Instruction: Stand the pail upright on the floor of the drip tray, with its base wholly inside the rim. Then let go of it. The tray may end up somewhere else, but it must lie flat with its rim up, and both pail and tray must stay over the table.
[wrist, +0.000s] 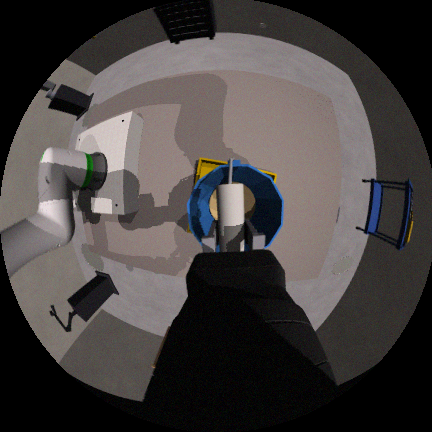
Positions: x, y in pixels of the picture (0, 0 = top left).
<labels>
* my gripper: 230, 226
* white handle grip: 229, 197
</labels>
